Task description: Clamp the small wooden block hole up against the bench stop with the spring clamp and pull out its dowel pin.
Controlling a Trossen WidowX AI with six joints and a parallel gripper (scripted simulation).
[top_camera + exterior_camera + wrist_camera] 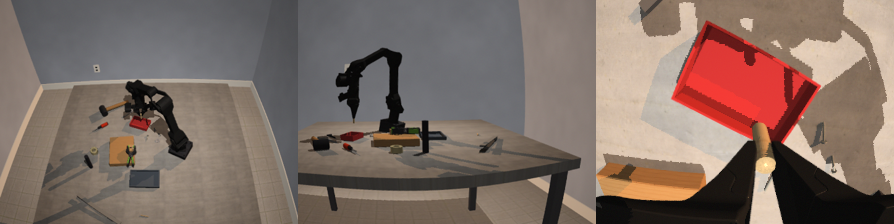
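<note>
The red tray lies 10 mm ahead of my hand, 10 mm to the right of it and 130 mm below it. The rest, counted from my hand: bench stop: 20 mm ahead, 210 mm to the left, 90 mm below; hex key: 20 mm behind, 160 mm to the right, 130 mm below; dowel pin: 40 mm below.
</note>
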